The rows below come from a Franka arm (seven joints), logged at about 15 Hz.
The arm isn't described. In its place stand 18 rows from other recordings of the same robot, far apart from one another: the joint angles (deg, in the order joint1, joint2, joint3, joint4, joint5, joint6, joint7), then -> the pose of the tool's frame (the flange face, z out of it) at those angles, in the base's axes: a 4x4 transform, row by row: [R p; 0 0 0 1], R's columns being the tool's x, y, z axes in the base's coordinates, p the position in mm.
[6.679 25.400 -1.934 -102.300 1.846 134.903 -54.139] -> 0.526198, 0.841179, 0.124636, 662.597; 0.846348, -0.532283, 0.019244, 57.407; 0.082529, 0.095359, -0.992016, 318.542; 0, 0, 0, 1
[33.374 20.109 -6.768 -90.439 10.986 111.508 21.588] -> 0.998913, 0.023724, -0.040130, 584.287; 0.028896, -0.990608, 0.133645, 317.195; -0.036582, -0.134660, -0.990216, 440.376; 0, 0, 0, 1
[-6.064 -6.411 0.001 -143.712 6.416 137.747 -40.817] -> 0.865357, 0.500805, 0.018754, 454.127; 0.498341, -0.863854, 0.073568, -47.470; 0.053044, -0.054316, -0.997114, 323.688; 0, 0, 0, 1
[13.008 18.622 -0.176 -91.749 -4.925 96.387 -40.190] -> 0.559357, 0.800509, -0.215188, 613.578; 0.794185, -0.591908, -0.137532, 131.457; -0.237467, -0.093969, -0.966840, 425.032; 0, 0, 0, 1
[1.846 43.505 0.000 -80.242 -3.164 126.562 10.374] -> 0.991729, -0.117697, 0.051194, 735.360; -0.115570, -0.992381, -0.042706, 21.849; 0.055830, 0.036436, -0.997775, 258.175; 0, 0, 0, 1
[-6.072 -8.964 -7.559 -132.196 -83.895 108.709 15.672] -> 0.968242, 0.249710, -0.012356, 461.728; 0.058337, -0.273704, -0.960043, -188.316; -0.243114, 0.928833, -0.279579, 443.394; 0, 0, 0, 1
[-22.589 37.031 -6.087 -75.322 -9.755 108.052 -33.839] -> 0.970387, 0.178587, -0.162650, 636.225; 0.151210, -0.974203, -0.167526, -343.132; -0.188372, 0.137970, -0.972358, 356.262; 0, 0, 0, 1
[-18.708 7.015 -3.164 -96.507 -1.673 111.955 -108.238] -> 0.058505, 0.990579, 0.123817, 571.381; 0.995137, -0.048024, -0.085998, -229.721; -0.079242, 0.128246, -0.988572, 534.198; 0, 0, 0, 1
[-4.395 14.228 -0.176 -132.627 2.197 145.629 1.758] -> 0.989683, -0.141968, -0.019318, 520.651; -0.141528, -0.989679, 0.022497, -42.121; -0.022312, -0.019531, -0.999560, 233.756; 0, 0, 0, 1
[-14.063 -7.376 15.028 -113.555 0.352 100.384 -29.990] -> 0.854751, 0.508331, -0.104887, 510.408; 0.508345, -0.860678, -0.028615, 14.035; -0.104819, -0.028860, -0.994072, 511.535; 0, 0, 0, 1
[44.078 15.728 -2.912 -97.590 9.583 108.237 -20.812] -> 0.517467, 0.841042, -0.157724, 463.691; 0.854944, -0.515914, 0.053893, 425.103; -0.036046, -0.162733, -0.986012, 425.176; 0, 0, 0, 1
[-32.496 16.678 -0.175 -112.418 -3.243 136.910 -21.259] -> 0.982020, -0.163874, 0.093712, 522.948; -0.153710, -0.982304, -0.107015, -335.845; 0.109591, 0.090686, -0.989831, 339.869; 0, 0, 0, 1
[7.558 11.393 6.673 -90.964 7.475 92.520 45.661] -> 0.821300, -0.534361, -0.199813, 583.933; -0.523829, -0.845088, 0.106907, 156.401; -0.225986, 0.016865, -0.973985, 506.338; 0, 0, 0, 1
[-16.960 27.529 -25.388 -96.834 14.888 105.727 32.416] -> 0.155768, -0.973764, -0.165891, 499.150; -0.958438, -0.189630, 0.213161, -391.828; -0.239027, 0.125792, -0.962830, 320.875; 0, 0, 0, 1
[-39.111 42.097 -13.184 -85.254 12.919 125.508 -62.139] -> 0.995192, 0.096295, 0.017921, 464.998; 0.095847, -0.995098, 0.024363, -542.720; 0.020179, -0.022528, -0.999543, 245.004; 0, 0, 0, 1
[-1.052 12.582 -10.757 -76.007 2.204 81.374 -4.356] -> 0.984908, -0.124818, -0.119900, 594.923; -0.123042, -0.992155, 0.022135, -105.881; -0.121722, -0.007048, -0.992539, 600.107; 0, 0, 0, 1
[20.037 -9.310 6.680 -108.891 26.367 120.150 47.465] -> 0.876204, -0.454012, 0.161678, 474.143; -0.470286, -0.732140, 0.492749, 267.593; -0.105343, -0.507783, -0.855020, 610.273; 0, 0, 0, 1
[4.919 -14.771 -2.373 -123.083 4.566 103.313 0.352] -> 0.995808, 0.014484, -0.090314, 467.429; 0.022099, -0.996229, 0.083902, 26.309; -0.088759, -0.085546, -0.992373, 503.217; 0, 0, 0, 1
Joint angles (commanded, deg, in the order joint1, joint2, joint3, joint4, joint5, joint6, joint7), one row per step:
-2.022, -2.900, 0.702, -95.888, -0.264, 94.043, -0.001
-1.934, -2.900, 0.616, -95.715, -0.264, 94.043, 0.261
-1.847, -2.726, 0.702, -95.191, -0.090, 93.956, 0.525
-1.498, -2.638, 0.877, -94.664, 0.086, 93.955, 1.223
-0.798, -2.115, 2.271, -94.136, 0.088, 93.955, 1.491
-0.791, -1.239, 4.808, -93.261, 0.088, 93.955, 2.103
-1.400, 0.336, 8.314, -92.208, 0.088, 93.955, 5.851
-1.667, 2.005, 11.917, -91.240, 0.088, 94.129, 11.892
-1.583, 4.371, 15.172, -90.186, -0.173, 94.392, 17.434
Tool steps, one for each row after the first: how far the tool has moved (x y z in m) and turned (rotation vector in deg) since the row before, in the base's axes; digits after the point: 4 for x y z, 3 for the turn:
0.0001, 0.0000, 0.0014, 0.006, -0.175, -0.260
0.0011, 0.0019, 0.0026, 0.172, -0.268, -0.099
0.0009, 0.0053, 0.0036, 0.183, -0.441, -0.180
0.0028, 0.0202, -0.0006, -0.032, -0.004, 1.825
0.0037, 0.0248, -0.0012, 0.000, 0.004, 1.933
0.0057, 0.0281, -0.0065, 0.211, 0.540, -0.849
0.0041, 0.0322, -0.0078, 0.405, 0.587, -2.709
0.0055, 0.0315, -0.0136, 0.293, 1.094, -2.207

